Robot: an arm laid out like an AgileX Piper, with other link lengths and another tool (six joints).
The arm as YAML. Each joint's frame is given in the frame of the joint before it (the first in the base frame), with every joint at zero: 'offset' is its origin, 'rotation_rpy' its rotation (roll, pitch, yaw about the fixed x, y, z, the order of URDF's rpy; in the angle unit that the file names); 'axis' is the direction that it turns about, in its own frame. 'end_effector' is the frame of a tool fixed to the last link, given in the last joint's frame.
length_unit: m
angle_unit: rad
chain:
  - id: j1
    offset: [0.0, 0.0, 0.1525]
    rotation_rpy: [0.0, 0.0, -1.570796]
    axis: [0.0, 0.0, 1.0]
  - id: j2
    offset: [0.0, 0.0, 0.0]
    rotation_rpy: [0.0, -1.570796, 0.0]
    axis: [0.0, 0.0, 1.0]
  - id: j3
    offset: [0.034, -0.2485, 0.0]
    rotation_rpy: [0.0, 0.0, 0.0]
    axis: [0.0, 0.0, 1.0]
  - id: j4
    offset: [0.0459, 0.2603, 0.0]
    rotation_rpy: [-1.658, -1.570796, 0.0]
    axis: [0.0, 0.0, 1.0]
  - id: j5
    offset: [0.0, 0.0, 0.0]
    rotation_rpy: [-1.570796, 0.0, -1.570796]
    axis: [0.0, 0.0, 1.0]
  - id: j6
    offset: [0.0, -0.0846, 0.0]
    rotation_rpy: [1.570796, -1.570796, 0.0]
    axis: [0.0, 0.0, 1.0]
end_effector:
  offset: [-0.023, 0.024, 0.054]
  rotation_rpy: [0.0, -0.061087, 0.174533]
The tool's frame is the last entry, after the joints.
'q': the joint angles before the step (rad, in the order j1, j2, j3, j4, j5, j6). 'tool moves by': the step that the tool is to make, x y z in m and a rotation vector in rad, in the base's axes. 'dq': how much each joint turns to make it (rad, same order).
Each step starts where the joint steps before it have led.
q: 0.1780, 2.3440, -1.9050, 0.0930, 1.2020, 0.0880
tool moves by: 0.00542, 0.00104, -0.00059, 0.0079, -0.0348, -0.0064
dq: 0.0000, 0.0050, -0.0030, 0.0030, -0.0380, 0.0020
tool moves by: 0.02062, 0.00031, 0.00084, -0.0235, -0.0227, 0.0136
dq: 0.0000, 0.0920, -0.1650, -0.0300, 0.0550, 0.0000
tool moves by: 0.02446, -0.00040, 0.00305, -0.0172, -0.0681, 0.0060
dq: -0.0020, 0.0960, -0.1769, -0.0300, 0.0170, 0.0000
